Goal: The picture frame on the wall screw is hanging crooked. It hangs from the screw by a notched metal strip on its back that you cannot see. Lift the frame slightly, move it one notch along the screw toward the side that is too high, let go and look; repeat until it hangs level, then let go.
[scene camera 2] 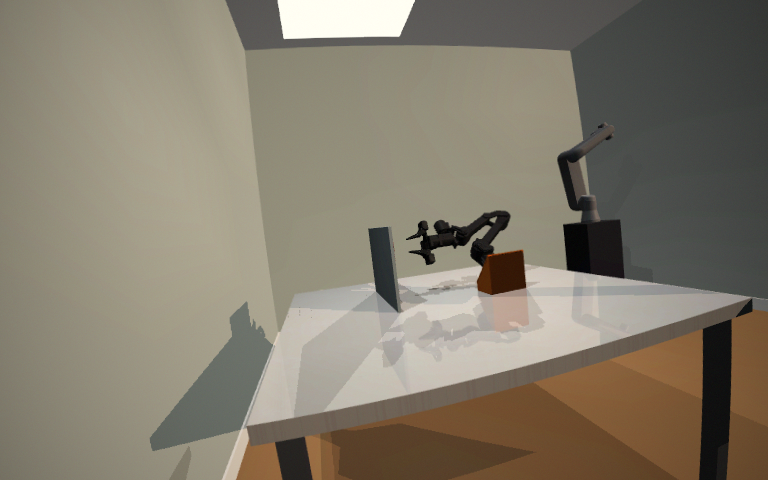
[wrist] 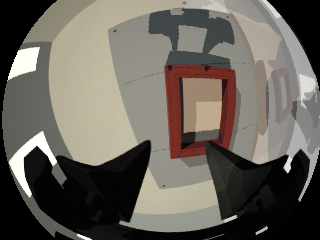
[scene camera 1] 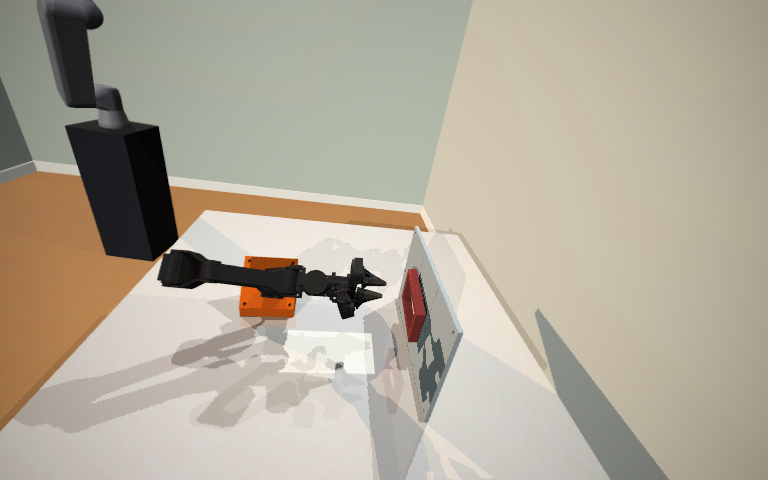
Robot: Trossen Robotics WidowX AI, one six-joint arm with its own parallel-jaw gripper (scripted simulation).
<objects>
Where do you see a red picture frame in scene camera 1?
414, 311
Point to a grey wall panel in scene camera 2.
381, 241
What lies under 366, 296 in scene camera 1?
My gripper.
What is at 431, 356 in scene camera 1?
A grey wall panel.
</objects>
